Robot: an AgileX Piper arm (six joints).
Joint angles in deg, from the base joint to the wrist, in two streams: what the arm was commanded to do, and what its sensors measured. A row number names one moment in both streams.
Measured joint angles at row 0:
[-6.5 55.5 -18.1 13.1 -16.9 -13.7]
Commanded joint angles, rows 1 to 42:
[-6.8 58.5 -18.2 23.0 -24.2 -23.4]
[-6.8 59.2 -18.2 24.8 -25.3 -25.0]
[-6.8 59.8 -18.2 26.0 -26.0 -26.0]
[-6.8 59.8 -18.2 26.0 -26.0 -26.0]
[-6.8 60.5 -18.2 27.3 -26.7 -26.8]
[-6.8 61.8 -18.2 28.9 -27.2 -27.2]
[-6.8 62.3 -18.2 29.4 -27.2 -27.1]
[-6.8 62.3 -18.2 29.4 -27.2 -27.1]
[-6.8 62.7 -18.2 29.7 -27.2 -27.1]
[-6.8 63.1 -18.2 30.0 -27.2 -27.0]
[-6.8 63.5 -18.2 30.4 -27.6 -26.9]
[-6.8 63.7 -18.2 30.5 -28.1 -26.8]
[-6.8 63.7 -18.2 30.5 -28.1 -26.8]
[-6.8 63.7 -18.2 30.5 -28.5 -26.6]
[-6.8 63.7 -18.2 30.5 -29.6 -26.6]
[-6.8 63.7 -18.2 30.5 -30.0 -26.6]
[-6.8 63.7 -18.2 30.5 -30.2 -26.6]
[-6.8 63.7 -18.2 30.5 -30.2 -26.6]
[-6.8 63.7 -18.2 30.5 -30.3 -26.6]
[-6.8 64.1 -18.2 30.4 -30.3 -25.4]
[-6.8 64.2 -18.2 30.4 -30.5 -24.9]
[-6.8 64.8 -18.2 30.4 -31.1 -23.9]
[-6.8 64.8 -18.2 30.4 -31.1 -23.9]
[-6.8 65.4 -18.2 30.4 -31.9 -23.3]
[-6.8 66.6 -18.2 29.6 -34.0 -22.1]
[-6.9 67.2 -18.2 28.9 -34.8 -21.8]
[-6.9 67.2 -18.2 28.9 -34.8 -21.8]
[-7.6 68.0 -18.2 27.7 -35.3 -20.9]
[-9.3 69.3 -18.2 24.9 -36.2 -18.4]
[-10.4 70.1 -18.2 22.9 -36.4 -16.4]
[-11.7 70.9 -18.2 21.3 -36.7 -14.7]
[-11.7 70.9 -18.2 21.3 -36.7 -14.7]
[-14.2 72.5 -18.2 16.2 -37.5 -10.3]
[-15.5 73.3 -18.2 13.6 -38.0 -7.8]
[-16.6 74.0 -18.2 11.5 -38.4 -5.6]
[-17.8 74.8 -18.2 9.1 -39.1 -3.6]
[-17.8 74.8 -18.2 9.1 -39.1 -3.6]
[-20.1 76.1 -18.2 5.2 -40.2 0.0]
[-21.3 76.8 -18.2 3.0 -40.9 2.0]
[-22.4 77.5 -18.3 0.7 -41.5 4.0]
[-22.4 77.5 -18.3 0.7 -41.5 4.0]
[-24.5 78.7 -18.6 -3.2 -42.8 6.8]
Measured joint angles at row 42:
[-21.7 77.3 -18.2 2.8 -39.9 2.2]
